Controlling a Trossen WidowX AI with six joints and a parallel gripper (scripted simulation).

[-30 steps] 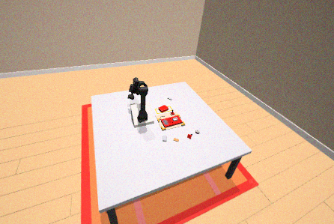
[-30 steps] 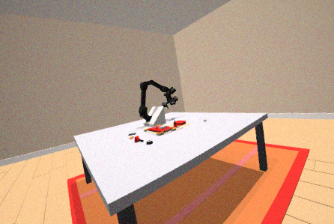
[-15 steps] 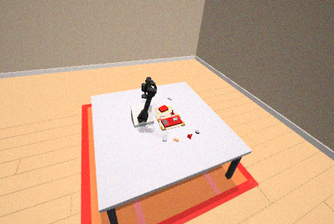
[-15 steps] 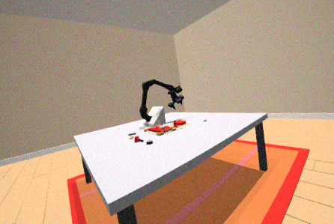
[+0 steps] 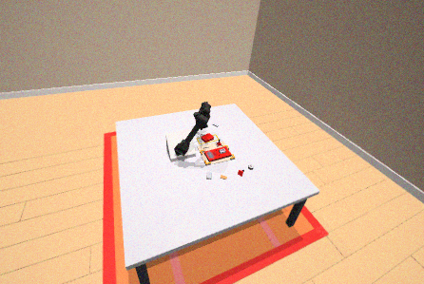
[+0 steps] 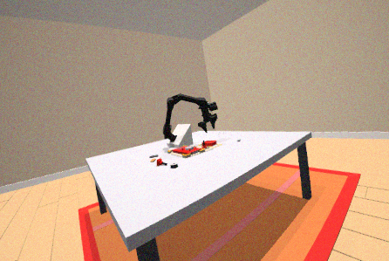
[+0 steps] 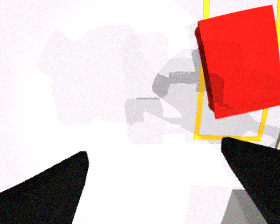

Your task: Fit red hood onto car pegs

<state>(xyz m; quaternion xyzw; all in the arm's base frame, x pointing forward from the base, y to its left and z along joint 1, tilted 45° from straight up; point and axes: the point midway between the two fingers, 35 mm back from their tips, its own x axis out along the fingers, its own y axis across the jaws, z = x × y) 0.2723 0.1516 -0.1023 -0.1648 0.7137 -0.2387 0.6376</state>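
Right now my gripper tip is 8 cm to the left of the red hood, 8 cm above it and 4 cm short of it. Also, from my gripper tip: grey engine block: 30 cm to the right, 7 cm below, 6 cm ahead.
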